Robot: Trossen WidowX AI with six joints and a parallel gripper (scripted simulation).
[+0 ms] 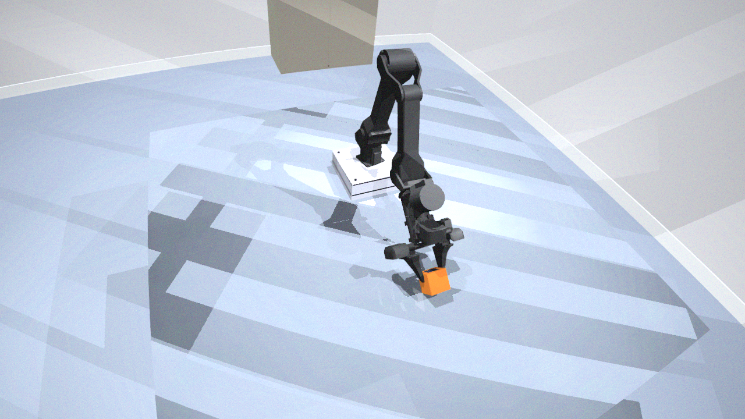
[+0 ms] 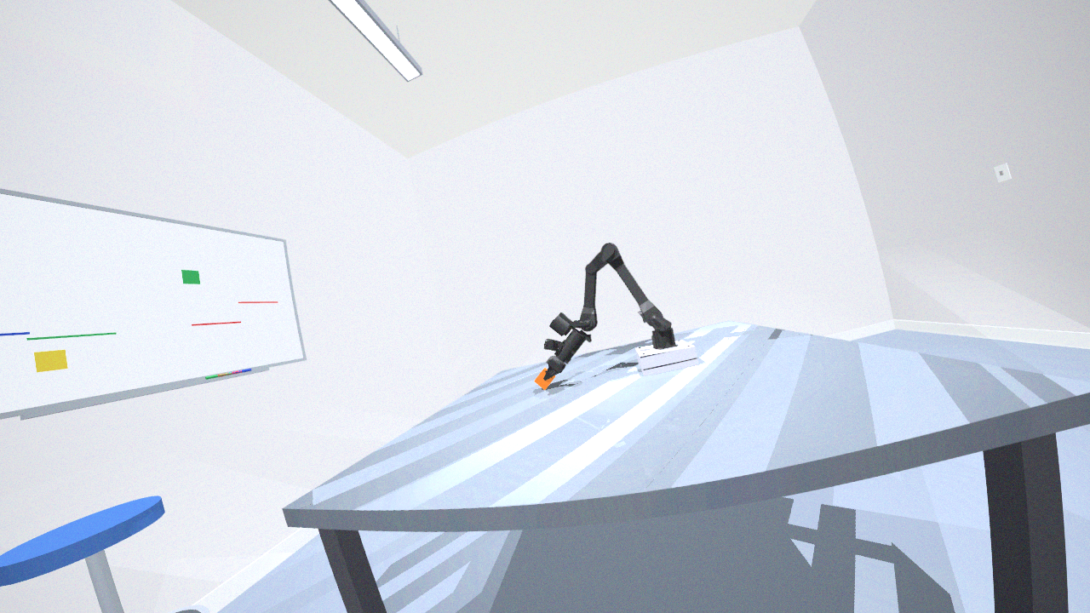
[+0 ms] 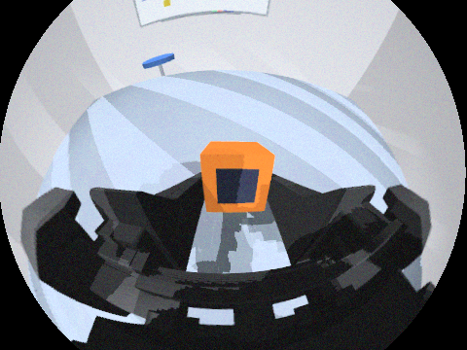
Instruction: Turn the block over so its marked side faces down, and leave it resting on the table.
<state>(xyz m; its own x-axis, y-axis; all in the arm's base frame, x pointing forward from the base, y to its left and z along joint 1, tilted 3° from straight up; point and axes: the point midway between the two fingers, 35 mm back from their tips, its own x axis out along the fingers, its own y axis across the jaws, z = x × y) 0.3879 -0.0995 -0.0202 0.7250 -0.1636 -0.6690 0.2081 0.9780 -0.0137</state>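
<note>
My gripper tip is now 10 mm past the orange block and 10 mm below it.
</note>
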